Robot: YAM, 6 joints.
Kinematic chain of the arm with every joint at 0, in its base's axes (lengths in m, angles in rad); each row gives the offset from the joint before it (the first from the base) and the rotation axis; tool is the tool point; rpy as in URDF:
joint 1: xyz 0 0 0.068 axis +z
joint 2: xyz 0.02 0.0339 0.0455 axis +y
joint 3: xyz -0.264 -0.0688 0 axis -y
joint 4: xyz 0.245 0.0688 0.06 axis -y
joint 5: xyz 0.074 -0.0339 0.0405 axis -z
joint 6: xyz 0.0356 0 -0.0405 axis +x
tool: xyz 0 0 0 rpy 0 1.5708 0
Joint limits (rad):
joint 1: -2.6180..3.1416
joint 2: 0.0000..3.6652
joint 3: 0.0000..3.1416
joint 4: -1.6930..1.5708
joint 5: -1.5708..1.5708
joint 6: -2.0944..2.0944
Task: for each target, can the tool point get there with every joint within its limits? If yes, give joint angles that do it. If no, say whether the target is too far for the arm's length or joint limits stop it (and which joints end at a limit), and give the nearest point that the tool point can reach.
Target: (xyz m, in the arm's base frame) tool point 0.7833 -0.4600 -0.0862
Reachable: no: too far | nearest point 0.5438 -0.3193 -0.0238 | short by 0.285 m
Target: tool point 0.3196 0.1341 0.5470
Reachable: yes | joints 0.3252 1.8300 2.4734 -0.8116 -0.7764 0.3538
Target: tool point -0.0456 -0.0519 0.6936
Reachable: yes | joints 0.7261 1.1598 2.6665 -0.5338 0.2408 0.3275
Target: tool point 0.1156 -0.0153 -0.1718
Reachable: yes | joints 0.1577 3.1359 0.6895 0.6129 1.2028 0.8007
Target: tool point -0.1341 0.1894 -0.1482
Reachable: yes | joints 2.0440 2.8965 1.0869 -0.3280 -1.1932 1.6828
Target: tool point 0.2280 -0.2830 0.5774
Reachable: yes | joints 2.2694 0.6021 2.3020 0.6277 -0.2084 -0.9982
